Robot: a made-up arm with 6 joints.
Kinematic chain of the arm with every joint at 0, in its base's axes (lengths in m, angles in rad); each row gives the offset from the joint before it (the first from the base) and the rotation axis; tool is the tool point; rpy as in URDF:
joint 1: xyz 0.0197 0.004 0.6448 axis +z
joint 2: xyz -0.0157 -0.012 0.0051 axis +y
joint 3: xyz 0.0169 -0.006 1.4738 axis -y
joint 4: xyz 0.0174 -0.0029 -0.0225 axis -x
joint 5: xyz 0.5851 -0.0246 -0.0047 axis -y
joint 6: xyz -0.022 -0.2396 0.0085 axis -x
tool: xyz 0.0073 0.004 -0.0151 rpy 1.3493 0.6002 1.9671
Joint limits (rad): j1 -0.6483..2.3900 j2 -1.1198..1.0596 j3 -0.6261..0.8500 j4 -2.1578..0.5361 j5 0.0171..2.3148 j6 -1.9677..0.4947
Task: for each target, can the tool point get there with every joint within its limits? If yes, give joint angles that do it. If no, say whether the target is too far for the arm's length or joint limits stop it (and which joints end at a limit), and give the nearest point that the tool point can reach.
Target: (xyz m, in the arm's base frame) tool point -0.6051 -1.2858 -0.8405
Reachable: no: joint limits stop it (at a limit: joint 1, joint 2, joint 3, joint 5, joint 6) | nearest point 0.7102 -0.8440 0.7596 | short by 2.118 m
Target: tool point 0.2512 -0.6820 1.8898
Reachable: yes | joints 1.6295 -0.9480 0.0166 -0.7827 0.5415 -0.9156
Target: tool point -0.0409 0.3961 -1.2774
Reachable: no: joint limits stop it (at a limit: joint 2, joint 5, joint 6) | nearest point -0.1424 1.0531 0.7091 | short by 2.095 m
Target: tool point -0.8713 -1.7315 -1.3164
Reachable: no: too far | nearest point 0.7329 -0.8829 0.7548 | short by 2.754 m
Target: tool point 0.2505 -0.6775 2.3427
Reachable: yes | joints 1.5008 -0.6849 0.3925 0.2323 1.2992 -0.0633
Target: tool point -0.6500 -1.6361 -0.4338
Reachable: no: joint limits stop it (at a limit: joint 1, joint 2, joint 3, joint 5, joint 6) | nearest point 0.7289 -0.8771 0.7555 | short by 1.973 m
